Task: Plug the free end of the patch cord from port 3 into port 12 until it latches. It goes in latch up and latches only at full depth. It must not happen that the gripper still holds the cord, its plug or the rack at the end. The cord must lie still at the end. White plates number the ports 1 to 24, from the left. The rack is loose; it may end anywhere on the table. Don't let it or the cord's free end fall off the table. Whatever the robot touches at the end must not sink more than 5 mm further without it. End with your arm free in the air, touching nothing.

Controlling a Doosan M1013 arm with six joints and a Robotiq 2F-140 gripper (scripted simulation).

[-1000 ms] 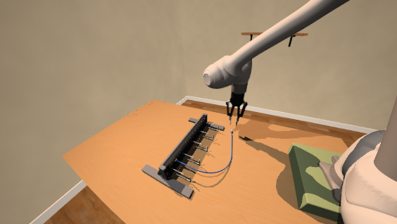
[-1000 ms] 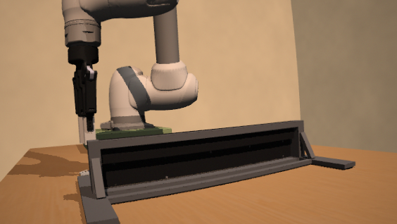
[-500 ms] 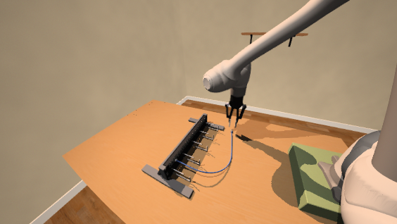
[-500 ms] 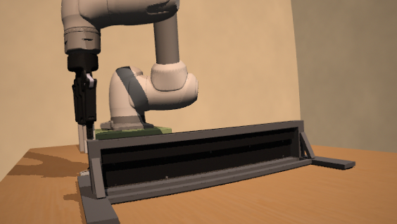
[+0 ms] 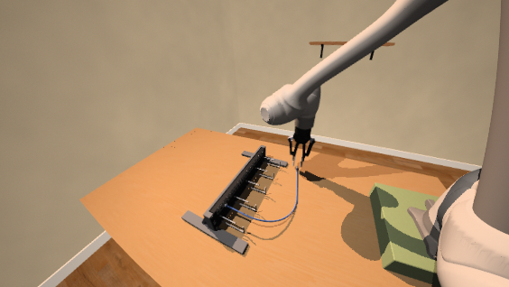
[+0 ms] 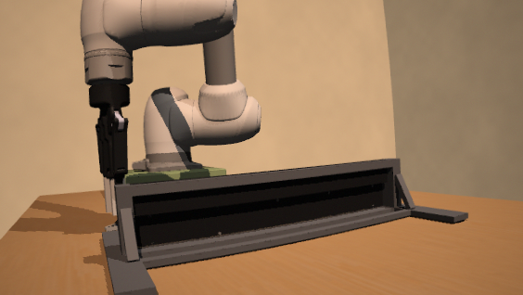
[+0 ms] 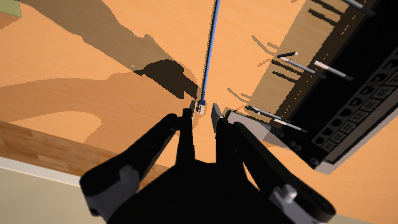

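Now: hand 6 cm above the plug and 1 cm to the left of it.
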